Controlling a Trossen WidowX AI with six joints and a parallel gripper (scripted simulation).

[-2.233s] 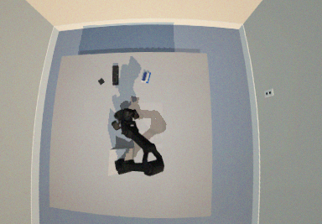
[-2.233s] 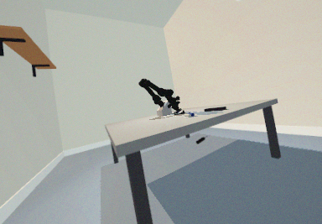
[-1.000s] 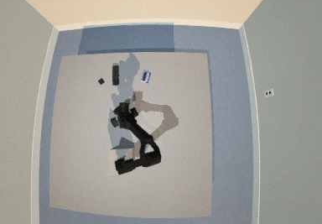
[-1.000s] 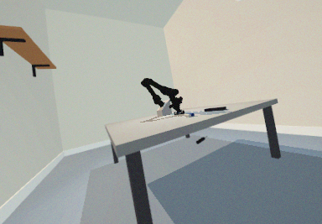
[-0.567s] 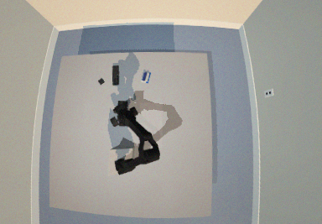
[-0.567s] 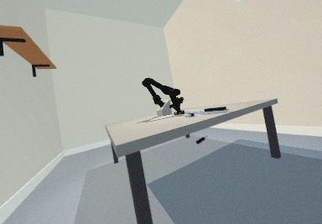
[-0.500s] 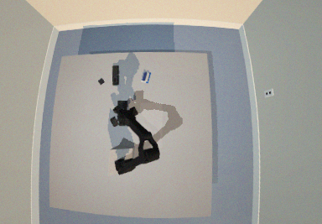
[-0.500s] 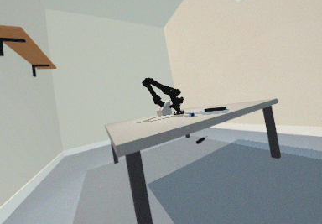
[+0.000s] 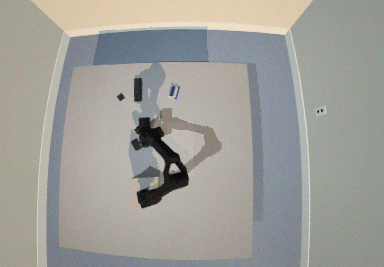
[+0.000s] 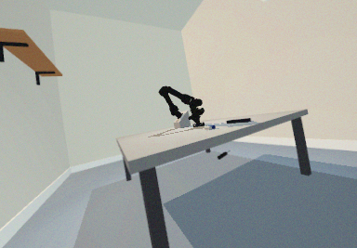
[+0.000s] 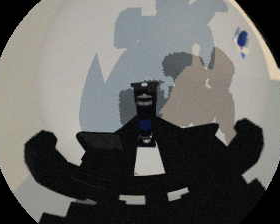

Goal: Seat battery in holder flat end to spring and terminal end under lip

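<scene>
My gripper tip is 10 mm below the battery. Also, from my gripper tip: white blister card 280 mm ahead, 190 mm to the right; black remote 340 mm ahead, 60 mm to the left; screwdriver 280 mm ahead, 70 mm to the right, 200 mm below.
</scene>
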